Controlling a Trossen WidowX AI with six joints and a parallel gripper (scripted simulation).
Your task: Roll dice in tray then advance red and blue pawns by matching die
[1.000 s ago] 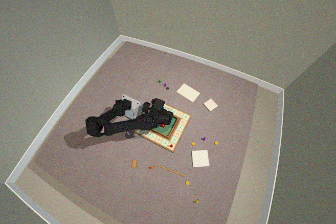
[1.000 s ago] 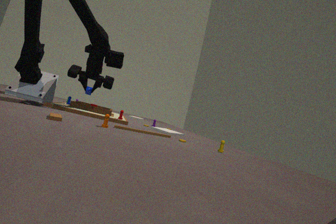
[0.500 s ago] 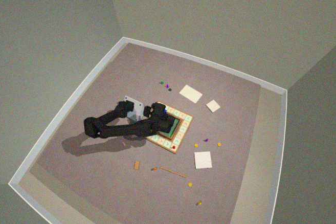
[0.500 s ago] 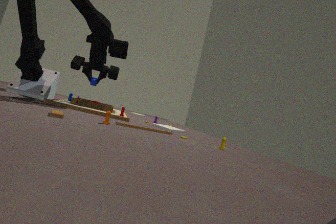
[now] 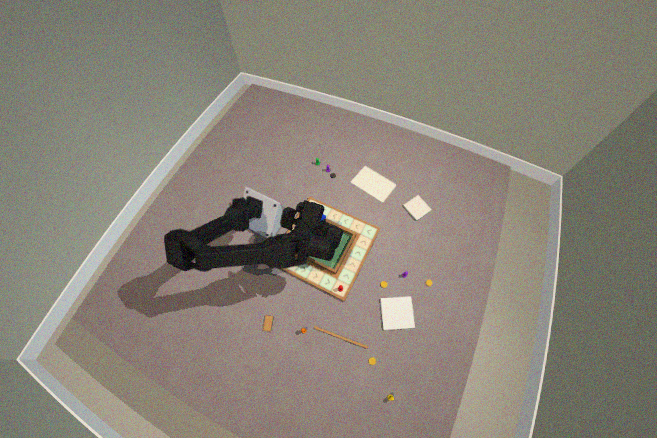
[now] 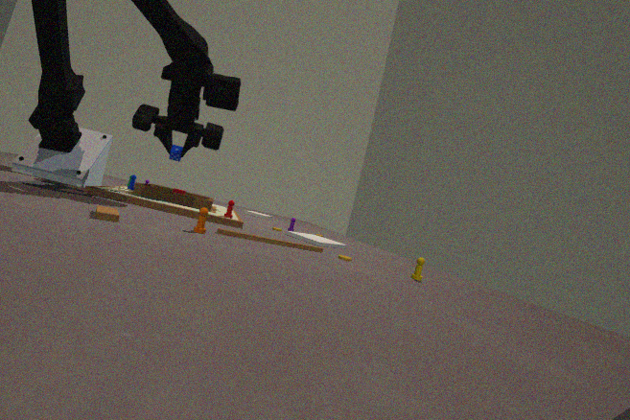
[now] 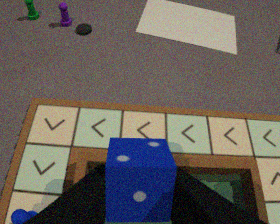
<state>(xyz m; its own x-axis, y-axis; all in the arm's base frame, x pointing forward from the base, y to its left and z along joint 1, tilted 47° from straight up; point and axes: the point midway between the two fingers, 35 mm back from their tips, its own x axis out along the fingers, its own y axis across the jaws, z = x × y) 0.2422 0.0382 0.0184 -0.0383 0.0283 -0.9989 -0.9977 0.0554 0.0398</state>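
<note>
Right now my gripper tip is 140 mm short of the red pawn, 160 mm to the left of it and 90 mm above it. Round my gripper tip: blue pawn: 80 mm behind, 10 mm to the right, 90 mm below; then orange pawn: 90 mm ahead, 330 mm to the right, 100 mm below; then green tray: 30 mm ahead, 40 mm to the right, 110 mm below.
</note>
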